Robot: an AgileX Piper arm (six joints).
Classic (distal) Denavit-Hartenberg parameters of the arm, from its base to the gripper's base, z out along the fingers. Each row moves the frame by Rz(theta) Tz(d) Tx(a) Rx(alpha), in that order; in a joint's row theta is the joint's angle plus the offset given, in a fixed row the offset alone. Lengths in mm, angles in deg.
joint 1: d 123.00, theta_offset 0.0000, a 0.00, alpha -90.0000
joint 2: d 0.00, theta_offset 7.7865, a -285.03, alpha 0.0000
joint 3: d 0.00, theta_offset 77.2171, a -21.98, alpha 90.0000
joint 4: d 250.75, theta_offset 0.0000, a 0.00, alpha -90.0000
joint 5: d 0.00, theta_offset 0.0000, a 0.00, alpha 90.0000
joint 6: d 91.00, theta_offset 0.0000, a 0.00, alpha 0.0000
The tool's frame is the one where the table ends.
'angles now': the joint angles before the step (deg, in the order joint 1, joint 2, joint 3, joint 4, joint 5, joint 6). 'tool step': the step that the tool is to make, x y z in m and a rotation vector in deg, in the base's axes. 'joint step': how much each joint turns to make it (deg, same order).
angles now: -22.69, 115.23, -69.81, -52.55, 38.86, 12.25
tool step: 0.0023, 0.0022, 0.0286, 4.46, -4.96, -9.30
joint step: -0.01, -2.58, -4.13, 10.70, 5.37, -0.37
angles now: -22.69, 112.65, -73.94, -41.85, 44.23, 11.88
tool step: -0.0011, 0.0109, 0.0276, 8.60, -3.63, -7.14
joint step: 0.00, -3.01, -3.66, 14.07, 6.25, -3.52
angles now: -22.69, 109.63, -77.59, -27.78, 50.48, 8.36
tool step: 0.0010, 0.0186, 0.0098, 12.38, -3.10, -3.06
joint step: -0.01, -1.52, -1.49, 15.95, 3.71, -5.28
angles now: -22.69, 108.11, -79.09, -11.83, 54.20, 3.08
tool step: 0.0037, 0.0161, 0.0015, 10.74, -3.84, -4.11
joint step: -0.01, -0.46, -0.04, 12.74, 1.01, -1.14
